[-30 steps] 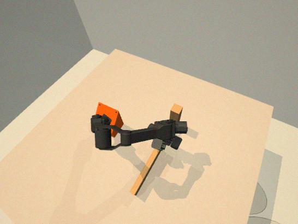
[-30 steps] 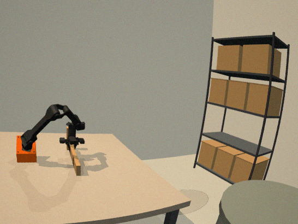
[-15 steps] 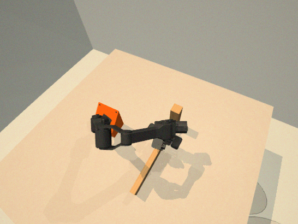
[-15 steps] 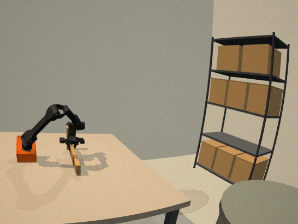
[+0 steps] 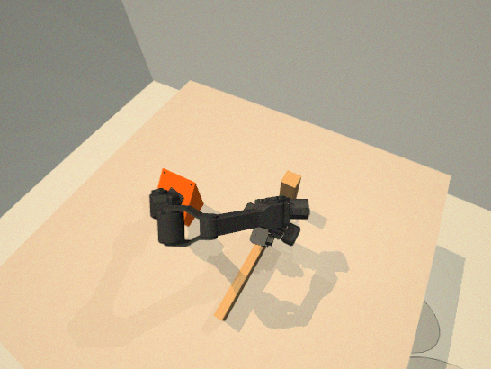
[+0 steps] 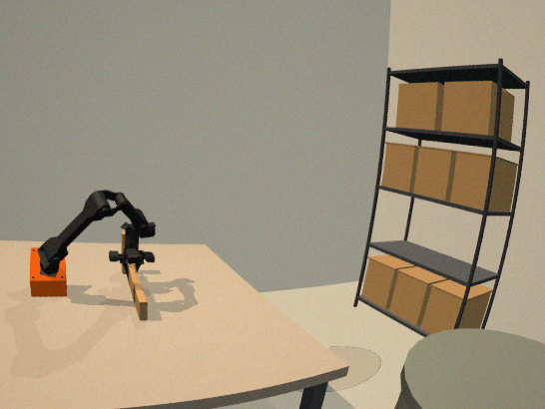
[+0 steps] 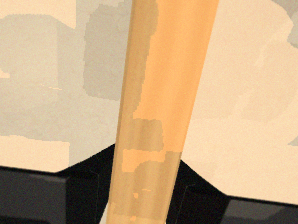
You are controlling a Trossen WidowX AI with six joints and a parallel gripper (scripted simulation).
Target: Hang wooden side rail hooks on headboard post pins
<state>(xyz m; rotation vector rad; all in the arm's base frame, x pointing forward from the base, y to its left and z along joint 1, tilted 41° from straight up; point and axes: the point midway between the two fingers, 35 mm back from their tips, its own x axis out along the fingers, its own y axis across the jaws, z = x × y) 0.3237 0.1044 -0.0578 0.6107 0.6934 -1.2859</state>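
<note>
Now: the headboard post 14 cm to the left of my gripper tip, 4 cm above it and 2 cm behind it.
</note>
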